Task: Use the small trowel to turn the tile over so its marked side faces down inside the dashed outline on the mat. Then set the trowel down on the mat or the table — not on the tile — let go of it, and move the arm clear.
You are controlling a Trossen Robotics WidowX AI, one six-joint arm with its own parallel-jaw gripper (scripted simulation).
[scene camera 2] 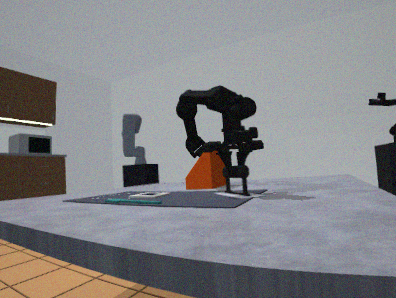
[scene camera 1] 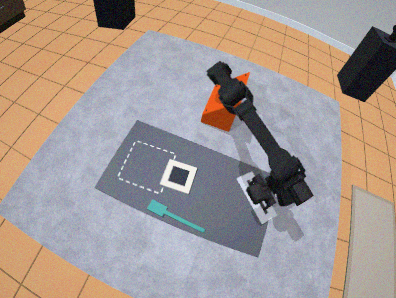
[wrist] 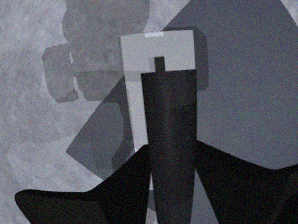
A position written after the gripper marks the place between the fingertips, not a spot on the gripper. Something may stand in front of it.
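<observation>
The scene shows the gripper [scene camera 2: 235,174], [scene camera 1: 263,192], [wrist: 170,148], and with it a tile [scene camera 1: 178,176].
</observation>
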